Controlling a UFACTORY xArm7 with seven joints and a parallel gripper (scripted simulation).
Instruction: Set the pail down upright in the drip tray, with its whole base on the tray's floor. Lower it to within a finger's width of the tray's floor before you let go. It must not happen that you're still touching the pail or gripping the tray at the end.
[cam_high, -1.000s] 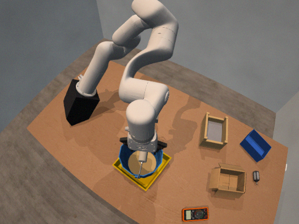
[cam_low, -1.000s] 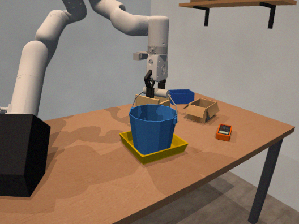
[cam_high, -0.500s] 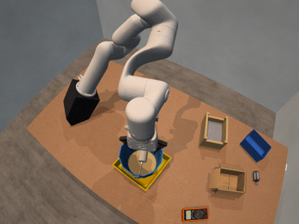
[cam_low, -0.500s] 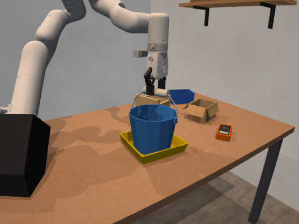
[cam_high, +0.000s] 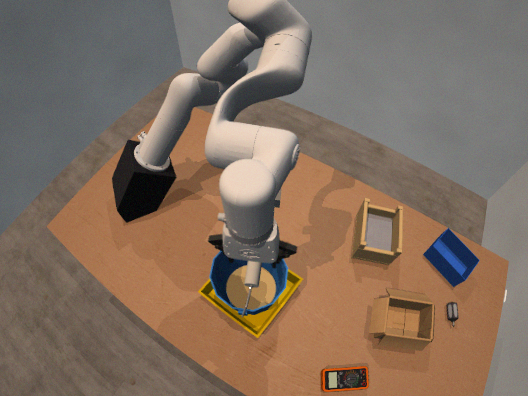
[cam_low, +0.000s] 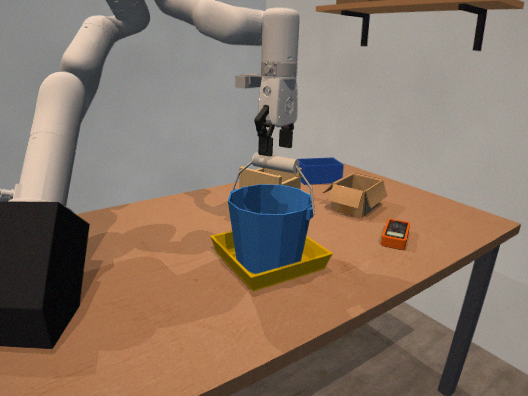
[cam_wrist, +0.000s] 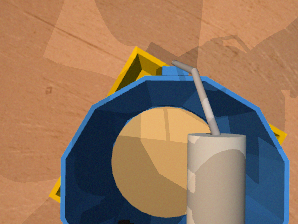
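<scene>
The blue pail lies 10 mm behind my hand and 140 mm below it. The rest, counted from my hand: wooden crate 170 mm ahead, 390 mm to the left, 230 mm below; orange multimeter 370 mm ahead, 30 mm to the right, 260 mm below; yellow drip tray 10 mm behind, 10 mm to the right, 270 mm below.
</scene>
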